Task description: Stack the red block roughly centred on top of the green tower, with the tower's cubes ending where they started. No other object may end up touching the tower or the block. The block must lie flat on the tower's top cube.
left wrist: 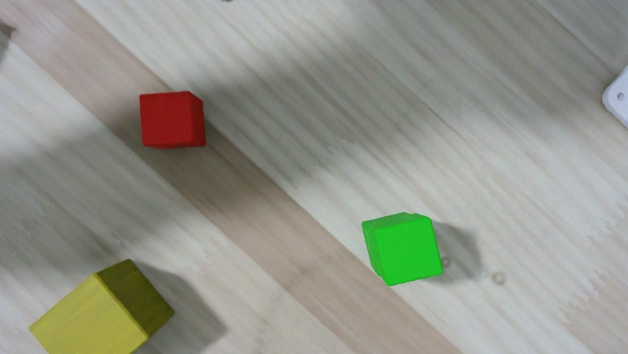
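Frame: origin at the left arm's base, x right, y down, z ahead, level; centimetres.
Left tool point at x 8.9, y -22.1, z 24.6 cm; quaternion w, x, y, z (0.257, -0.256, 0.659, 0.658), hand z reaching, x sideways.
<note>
Offsets run from my left tool point to a thing's middle. Level surfaces: height alone.
The red block {dx +15.1, dy +20.7, dz +0.1 cm} (167, 120) lies flat on the wooden table in the upper left of the left wrist view, apart from the other objects. The green tower {dx +1.2, dy +17.8, dz -3.6 cm} (408, 251) stands to the lower right of it, seen from above; its top cube shows, with a strip of its sides at the left and upper edges. A gap of table lies between the block and the tower. The fingers of my left gripper do not show in this view, and my right gripper cannot be made out.
A larger yellow block {dx +9.9, dy +19.9, dz +10.5 cm} (92, 320) stands at the lower left, cut off by the view's bottom edge. Part of a white rounded piece (619, 97) shows at the right edge. A small dark shape is at the left edge. Shadows lie across the wooden table {dy +22.1 cm} (310, 280).
</note>
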